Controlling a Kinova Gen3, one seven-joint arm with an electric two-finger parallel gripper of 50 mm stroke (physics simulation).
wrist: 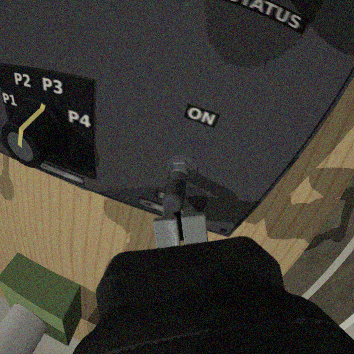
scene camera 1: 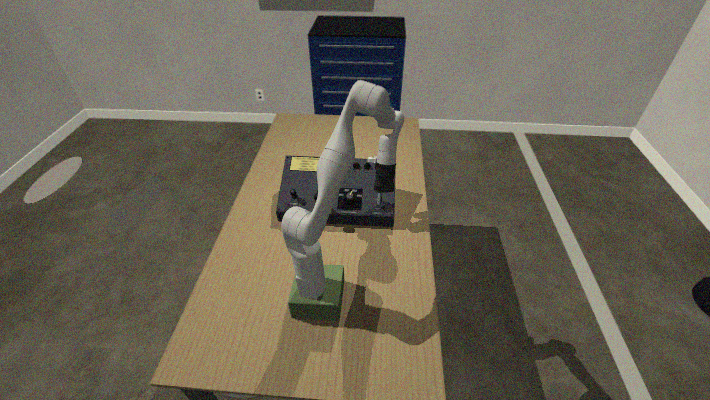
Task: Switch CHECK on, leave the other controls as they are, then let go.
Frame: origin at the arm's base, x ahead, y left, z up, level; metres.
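Where they show: gripper, between the fingertips: [wrist: 175,211] [scene camera 1: 379,203]; arm's base, origin of its link: [wrist: 29,316] [scene camera 1: 312,286].
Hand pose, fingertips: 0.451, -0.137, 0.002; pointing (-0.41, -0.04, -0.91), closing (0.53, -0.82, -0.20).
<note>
Each offset is from my fingertips to the centre of the thing, as dx, dy, dz. "spot": to the spot under its first point. Level surfaces: height alone.
The CHECK toggle lever {spot: +0.034, +0.014, +0.030} [wrist: 175,187] stands on the dark control panel [scene camera 1: 360,176] [wrist: 135,90]. In the wrist view it runs from its round base down to my fingertips, with the ON label {spot: +0.072, +0.019, +0.008} [wrist: 201,116] beyond its base. The labels on its near side are mostly hidden by the lever and fingers. My gripper [scene camera 1: 379,197] [wrist: 175,211] is shut, with its closed tips low over the panel's near right corner, at the lever's free end. The fingers look closed together, with the lever against or just in front of the tips. Exact contact and the lever's tilt are hard to tell.
The program knob {+0.003, +0.129, +0.007} [wrist: 21,142] with a yellow pointer is left of the lever. A STATUS label {+0.140, +0.021, +0.035} [wrist: 272,12] is farther up the panel. Another lever {-0.037, +0.366, +0.005} [scene camera 1: 294,194] stands at the panel's left. The arm's green base block [scene camera 1: 320,305] [wrist: 42,290] is on the wooden table {dz -0.098} [scene camera 1: 250,320].
</note>
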